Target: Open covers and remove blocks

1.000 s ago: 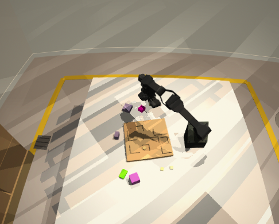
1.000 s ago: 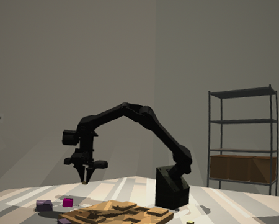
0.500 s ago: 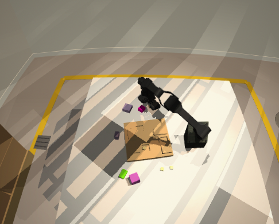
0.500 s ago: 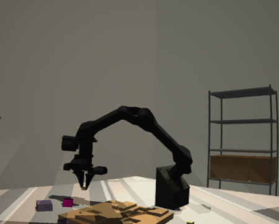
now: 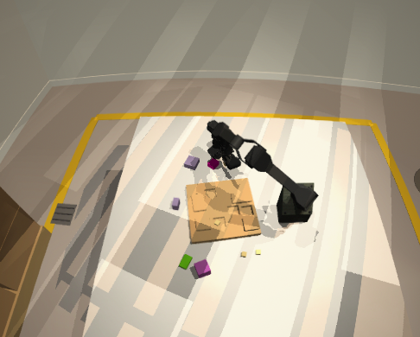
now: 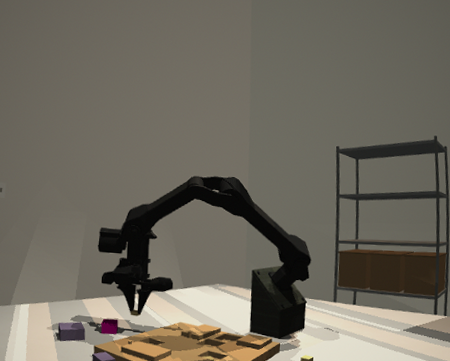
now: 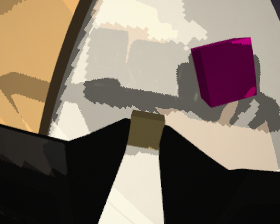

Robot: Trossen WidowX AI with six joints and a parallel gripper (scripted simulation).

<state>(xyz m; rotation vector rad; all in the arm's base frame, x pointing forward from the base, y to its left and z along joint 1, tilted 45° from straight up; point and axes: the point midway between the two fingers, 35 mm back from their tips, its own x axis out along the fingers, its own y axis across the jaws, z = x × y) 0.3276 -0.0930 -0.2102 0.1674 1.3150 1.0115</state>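
My gripper tip is 25 cm to the right of the tan puzzle board, 3 cm above it and 1 cm past it. The rest, counted from my gripper tip: green block: 50 cm to the left, 12 cm ahead, 4 cm below; magenta block: 6 cm ahead, 4 cm below, 2 cm to the right.
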